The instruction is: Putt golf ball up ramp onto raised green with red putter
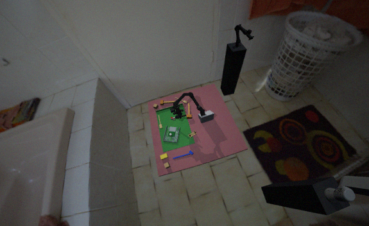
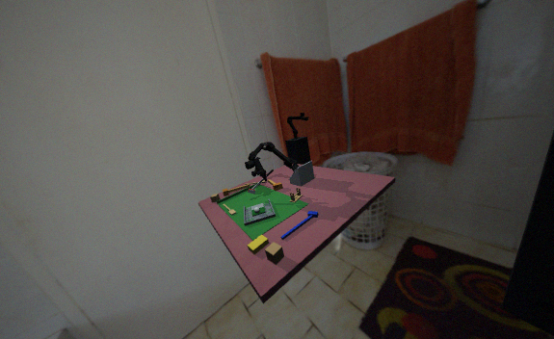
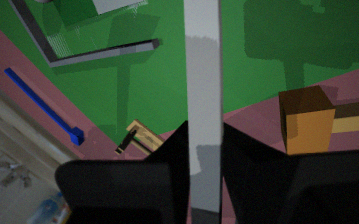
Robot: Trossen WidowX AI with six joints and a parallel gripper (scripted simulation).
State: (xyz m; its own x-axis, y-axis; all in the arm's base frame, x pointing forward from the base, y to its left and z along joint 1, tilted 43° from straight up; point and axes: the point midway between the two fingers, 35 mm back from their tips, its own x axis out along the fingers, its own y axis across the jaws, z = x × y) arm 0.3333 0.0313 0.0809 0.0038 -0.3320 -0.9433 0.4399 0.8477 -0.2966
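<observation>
Now: the red putter 40 mm ahead of my gripper tip and 20 mm to the right of it. Also, from my gripper tip: yellow block: 350 mm ahead, 480 mm to the left, 130 mm below; white golf ball: 200 mm ahead, 170 mm to the left, 120 mm below.
</observation>
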